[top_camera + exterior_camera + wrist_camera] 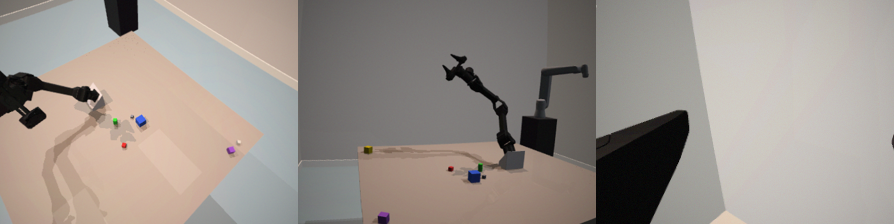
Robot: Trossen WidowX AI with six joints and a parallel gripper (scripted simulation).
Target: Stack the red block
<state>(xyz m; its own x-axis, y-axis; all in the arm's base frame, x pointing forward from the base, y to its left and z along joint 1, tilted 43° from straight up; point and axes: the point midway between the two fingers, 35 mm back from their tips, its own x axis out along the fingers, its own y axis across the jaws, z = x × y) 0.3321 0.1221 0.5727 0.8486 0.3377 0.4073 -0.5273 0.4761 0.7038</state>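
Now: gripper tip 40 mm short of the red block, 260 mm to the right of it and 610 mm above it. Round my gripper tip: tiny dark cube (80 mm behind, 410 mm to the left, 620 mm below); blue cube (20 mm behind, 430 mm to the left, 600 mm below); yellow cube (470 mm ahead, 170 mm to the right, 600 mm below).
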